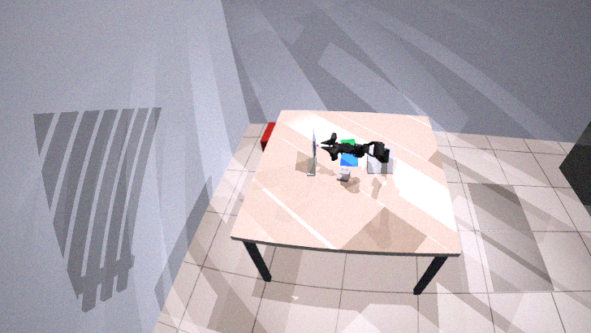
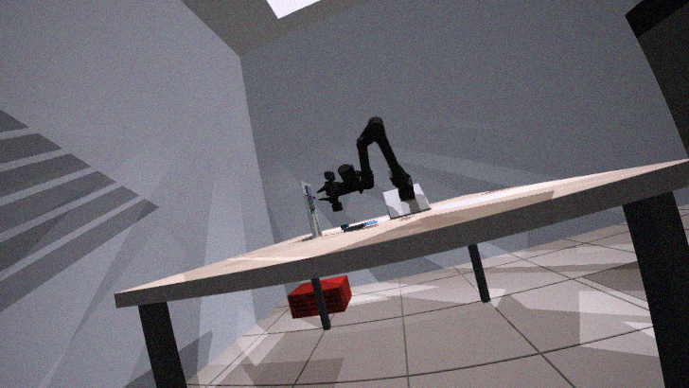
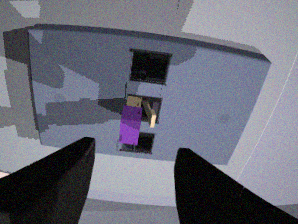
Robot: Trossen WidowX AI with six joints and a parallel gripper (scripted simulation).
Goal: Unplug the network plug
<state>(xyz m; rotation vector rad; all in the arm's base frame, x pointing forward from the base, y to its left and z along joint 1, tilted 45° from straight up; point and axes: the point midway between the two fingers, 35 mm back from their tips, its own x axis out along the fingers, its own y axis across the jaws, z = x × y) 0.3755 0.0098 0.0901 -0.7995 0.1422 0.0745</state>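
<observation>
Right now my gripper tip is 70 mm above the upright panel, 50 mm short of it and 10 mm to the right of it.
</observation>
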